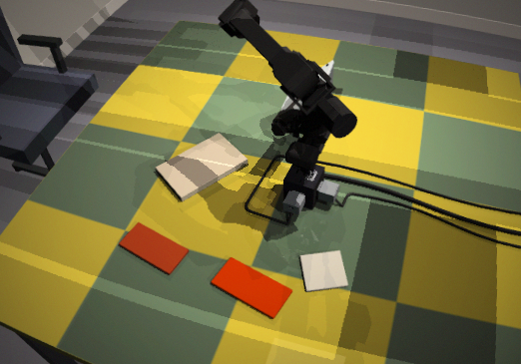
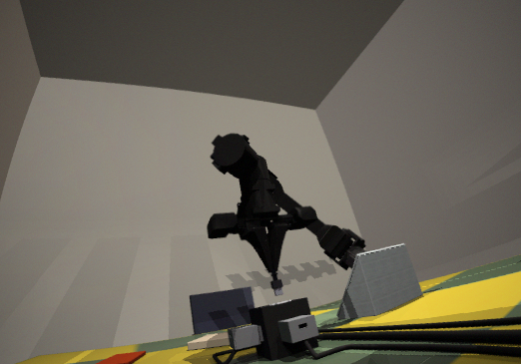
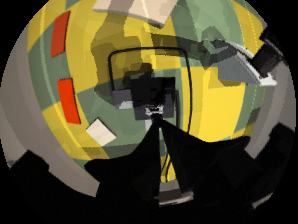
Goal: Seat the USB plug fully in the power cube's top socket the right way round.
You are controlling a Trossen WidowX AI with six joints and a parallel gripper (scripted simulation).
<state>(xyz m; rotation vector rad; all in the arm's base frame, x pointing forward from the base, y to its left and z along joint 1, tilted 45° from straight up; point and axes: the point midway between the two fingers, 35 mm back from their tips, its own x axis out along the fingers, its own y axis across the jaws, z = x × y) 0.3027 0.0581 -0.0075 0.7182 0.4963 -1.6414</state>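
My gripper tip is now 20 mm above the dark USB plug. Also, from my gripper tip: beige notebook 40 mm behind, 300 mm to the right, 120 mm below.
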